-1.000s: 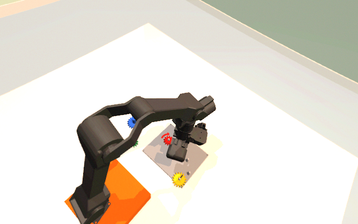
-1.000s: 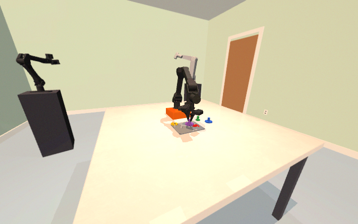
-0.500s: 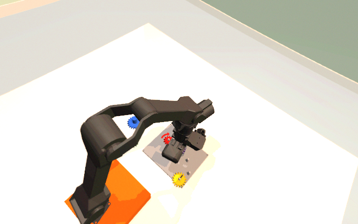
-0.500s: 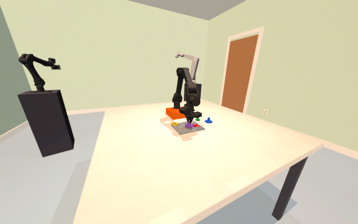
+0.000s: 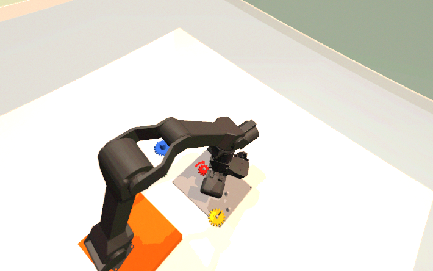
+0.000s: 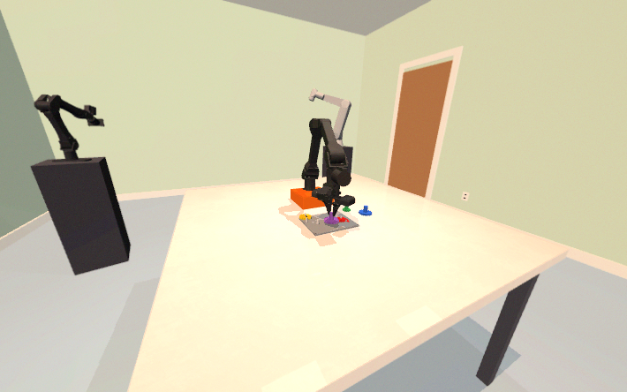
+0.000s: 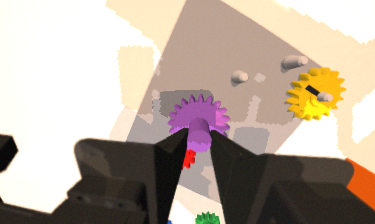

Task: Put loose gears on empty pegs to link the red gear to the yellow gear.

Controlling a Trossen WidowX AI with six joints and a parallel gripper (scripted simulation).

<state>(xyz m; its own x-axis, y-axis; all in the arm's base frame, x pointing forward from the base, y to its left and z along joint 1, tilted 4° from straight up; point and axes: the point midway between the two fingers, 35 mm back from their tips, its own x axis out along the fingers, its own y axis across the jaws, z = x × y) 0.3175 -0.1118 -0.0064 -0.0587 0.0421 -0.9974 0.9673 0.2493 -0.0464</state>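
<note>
The purple gear is 1 cm below my gripper tip. Round my gripper tip: red gear 5 cm to the left, 3 cm below, 1 cm ahead; then yellow gear 10 cm behind, 7 cm to the right, 2 cm below; then grey board 4 cm below, 2 cm behind.
</note>
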